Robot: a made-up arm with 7 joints.
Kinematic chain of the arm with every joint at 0, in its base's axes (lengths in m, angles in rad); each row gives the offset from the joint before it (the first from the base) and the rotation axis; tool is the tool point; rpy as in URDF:
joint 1: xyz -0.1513 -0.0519 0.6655 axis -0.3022 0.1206 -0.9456
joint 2: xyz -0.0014 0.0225 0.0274 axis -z
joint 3: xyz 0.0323 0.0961 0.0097 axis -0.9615 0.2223 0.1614
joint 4: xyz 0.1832 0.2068 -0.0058 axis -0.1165 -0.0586 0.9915
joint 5: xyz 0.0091 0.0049 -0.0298 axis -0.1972 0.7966 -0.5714
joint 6: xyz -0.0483 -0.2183 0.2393 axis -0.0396 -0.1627 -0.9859
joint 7: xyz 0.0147 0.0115 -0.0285 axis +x
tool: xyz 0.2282 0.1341 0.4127 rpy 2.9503 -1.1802 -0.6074
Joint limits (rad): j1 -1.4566..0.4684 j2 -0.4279..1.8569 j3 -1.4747..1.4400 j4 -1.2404..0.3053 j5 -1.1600..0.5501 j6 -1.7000..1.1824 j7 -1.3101..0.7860
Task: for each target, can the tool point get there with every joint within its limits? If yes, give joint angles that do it. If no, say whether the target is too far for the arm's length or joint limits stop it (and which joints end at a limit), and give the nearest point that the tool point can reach.
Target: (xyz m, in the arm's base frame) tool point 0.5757 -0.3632 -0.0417
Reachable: no: joint limits stop it (at a limit: joint 1, joint 3, joint 4, joint 5) | nearest point 0.4604 -0.2955 0.1657 | short by 0.247 m
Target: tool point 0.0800 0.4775 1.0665
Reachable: yes | joints -0.5306 0.9631 0.6076 -0.6090 -0.6501 -0.9966 -0.0326
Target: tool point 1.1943 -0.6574 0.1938
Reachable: no: too far | nearest point 0.6430 -0.3926 0.4283 | short by 0.655 m
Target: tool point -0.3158 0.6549 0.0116
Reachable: no: joint limits stop it (at a limit: joint 2, joint 3, joint 4, joint 6) | nearest point -0.2742 0.5402 0.1631 | short by 0.195 m
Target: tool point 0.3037 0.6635 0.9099
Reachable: yes | joints -0.2690 -0.0239 0.9357 0.1277 0.3269 0.8273 -0.2429
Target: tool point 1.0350 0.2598 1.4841
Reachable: no: too far | nearest point 0.5890 0.1509 1.1458 | short by 0.570 m
